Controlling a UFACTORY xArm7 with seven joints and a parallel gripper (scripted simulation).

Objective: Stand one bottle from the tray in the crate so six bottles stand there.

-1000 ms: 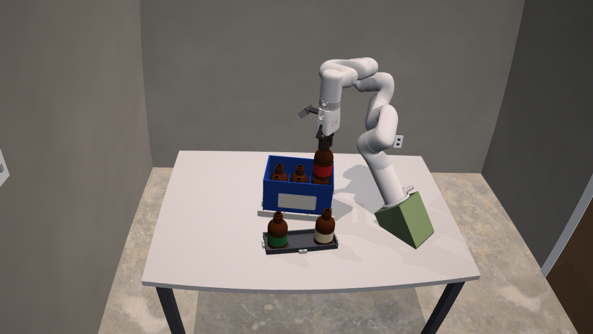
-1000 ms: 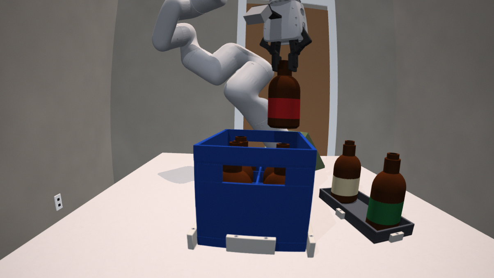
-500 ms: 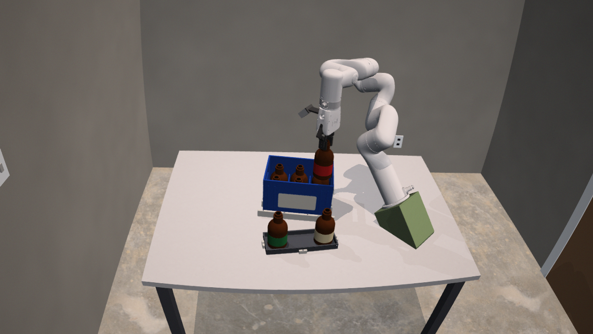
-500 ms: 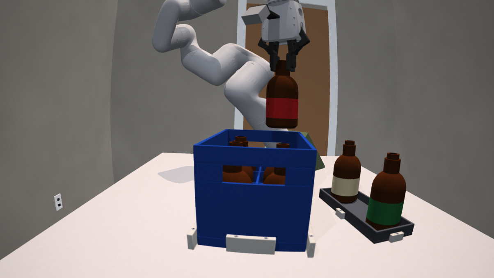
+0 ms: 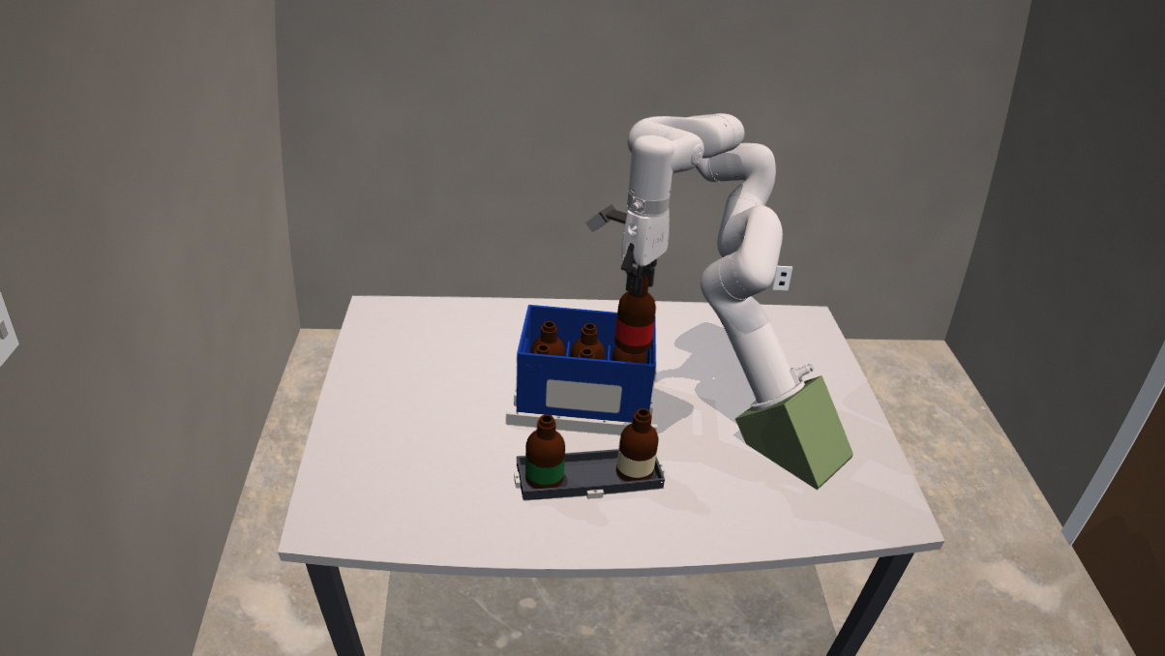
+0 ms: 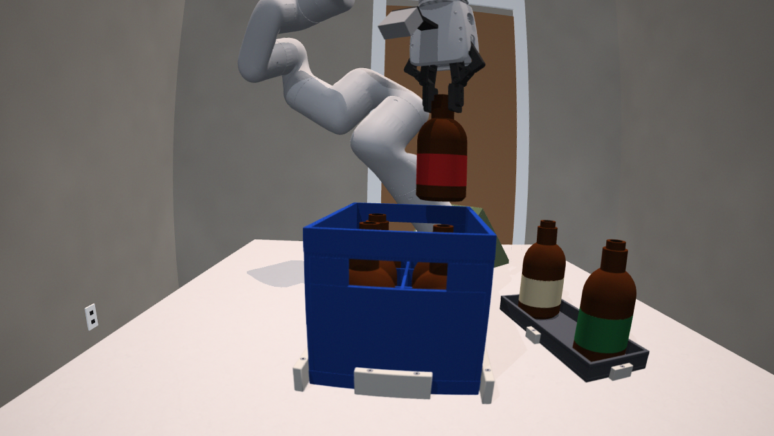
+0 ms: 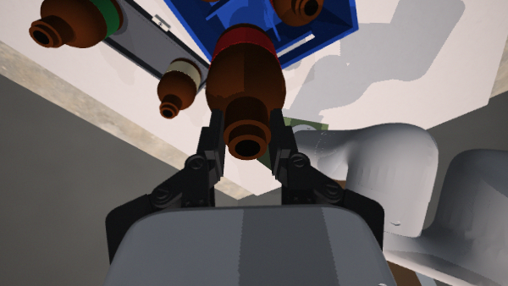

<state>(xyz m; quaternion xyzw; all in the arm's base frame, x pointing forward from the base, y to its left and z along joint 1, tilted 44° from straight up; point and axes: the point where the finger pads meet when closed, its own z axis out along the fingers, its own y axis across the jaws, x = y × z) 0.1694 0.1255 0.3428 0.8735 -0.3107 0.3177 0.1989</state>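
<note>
Now: hand 7 cm above the red-labelled bottle. From my hand the other things lie so: blue crate (7 cm ahead, 7 cm to the right, 25 cm below); then dark tray (12 cm ahead, 17 cm to the left, 33 cm below).
</note>
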